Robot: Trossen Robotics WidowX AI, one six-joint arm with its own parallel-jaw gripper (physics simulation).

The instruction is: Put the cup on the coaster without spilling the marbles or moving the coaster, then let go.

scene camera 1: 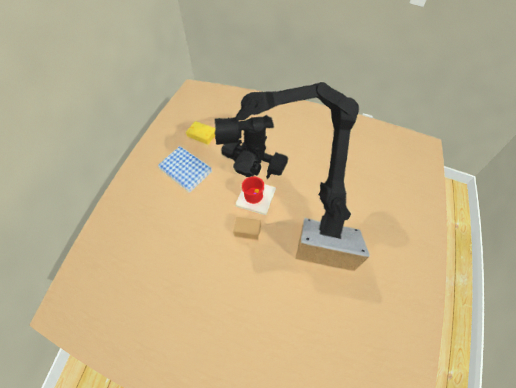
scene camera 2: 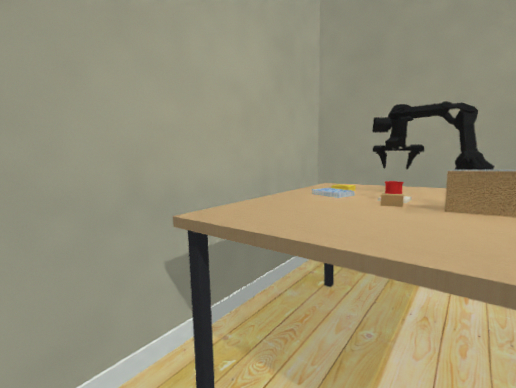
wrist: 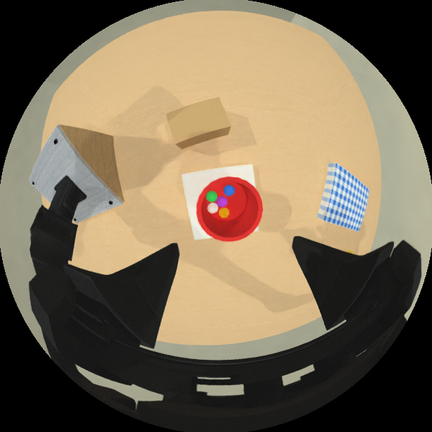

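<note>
The red cup stands upright on the white square coaster. In the wrist view the cup sits toward the coaster's lower right, with its rim reaching past the coaster's edge in that view. Several marbles, green, blue, purple, white and orange, lie inside the cup. My gripper is open and empty, above the cup and apart from it. The cup's underside is hidden.
A tan block lies near the coaster. A blue checked cloth and a yellow sponge lie farther off. The arm's base box stands on the table.
</note>
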